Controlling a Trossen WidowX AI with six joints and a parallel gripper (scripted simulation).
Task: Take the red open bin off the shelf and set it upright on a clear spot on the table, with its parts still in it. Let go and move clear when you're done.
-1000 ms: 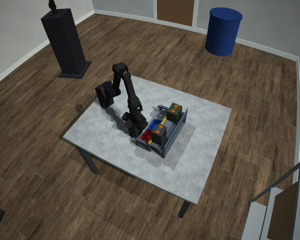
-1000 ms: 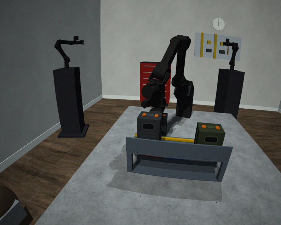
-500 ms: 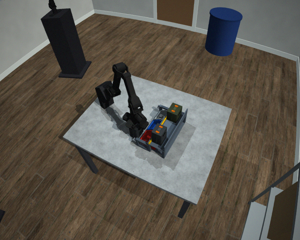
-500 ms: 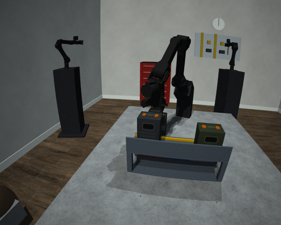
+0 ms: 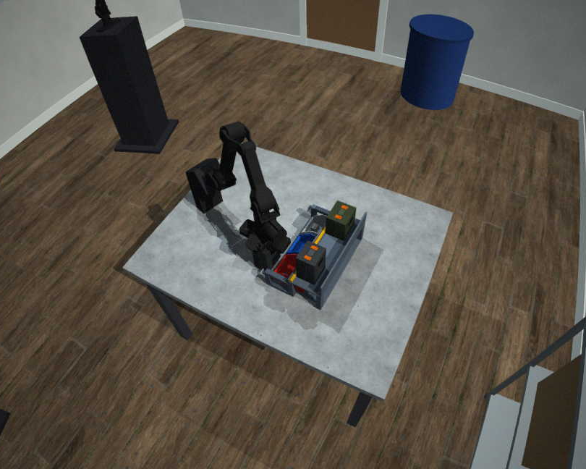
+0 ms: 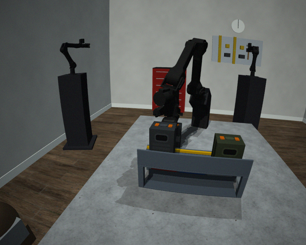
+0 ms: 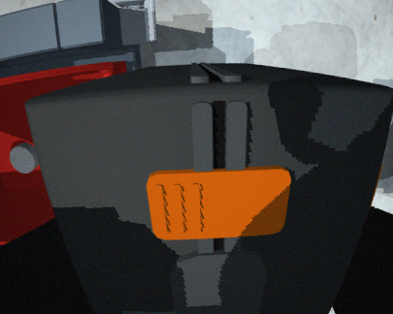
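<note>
My hand is 110 mm short of the red open bin, 100 mm above it and 40 mm to the left of it. From my hand the other things lie so: yellow rail: 180 mm ahead, 60 mm to the left, 40 mm below; grey bin: 180 mm ahead, 170 mm to the left, 100 mm below; blue bin: 150 mm ahead, 100 mm below, 70 mm to the left.
</note>
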